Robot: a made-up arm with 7 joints.
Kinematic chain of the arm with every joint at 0, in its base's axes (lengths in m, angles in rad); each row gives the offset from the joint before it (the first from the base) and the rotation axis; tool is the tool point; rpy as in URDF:
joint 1: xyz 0 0 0.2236 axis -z
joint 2: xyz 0 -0.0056 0.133 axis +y
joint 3: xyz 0 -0.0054 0.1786 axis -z
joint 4: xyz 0 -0.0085 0.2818 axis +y
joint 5: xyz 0 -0.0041 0.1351 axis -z
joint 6: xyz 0 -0.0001 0.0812 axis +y
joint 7: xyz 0 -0.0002 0.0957 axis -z
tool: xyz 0 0 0 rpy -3.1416 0 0
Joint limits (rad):
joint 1: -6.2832..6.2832
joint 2: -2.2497..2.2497
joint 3: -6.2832..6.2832
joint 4: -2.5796..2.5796
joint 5: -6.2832..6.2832
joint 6: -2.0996..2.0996
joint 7: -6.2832..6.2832
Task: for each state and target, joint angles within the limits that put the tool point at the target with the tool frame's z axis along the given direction. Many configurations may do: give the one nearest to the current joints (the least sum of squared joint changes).
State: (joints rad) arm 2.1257 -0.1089 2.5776 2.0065 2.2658 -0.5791 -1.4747
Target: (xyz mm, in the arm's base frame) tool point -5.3 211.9 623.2 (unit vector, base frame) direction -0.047 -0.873 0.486
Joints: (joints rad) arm 1.8737 0.0790 2.8093 2.3882 2.8896 0.2398 -1.4747
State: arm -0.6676 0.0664 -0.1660 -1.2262 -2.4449 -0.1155 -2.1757
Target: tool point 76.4 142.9 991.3 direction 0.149 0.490 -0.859
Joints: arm -1.3064 0.6889 -0.0757 -1.1034 -2.5185 0.1494 -2.1757
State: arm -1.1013 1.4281 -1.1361 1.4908 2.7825 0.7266 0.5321
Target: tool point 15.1 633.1 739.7 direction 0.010 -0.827 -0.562
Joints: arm -1.3496 0.9343 -1.2009 0.6452 3.2426 0.4582 0.5321
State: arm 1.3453 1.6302 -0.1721 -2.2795 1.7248 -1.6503 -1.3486
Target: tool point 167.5 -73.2 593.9 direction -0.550 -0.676 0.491
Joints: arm 0.8741 1.0175 0.1580 -2.3907 1.1398 -1.4095 -1.3486
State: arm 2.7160 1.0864 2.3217 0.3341 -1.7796 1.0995 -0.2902
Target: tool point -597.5 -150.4 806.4 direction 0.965 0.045 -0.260
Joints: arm 2.8189 0.9287 2.2806 0.1135 -1.8587 0.4717 -0.2902
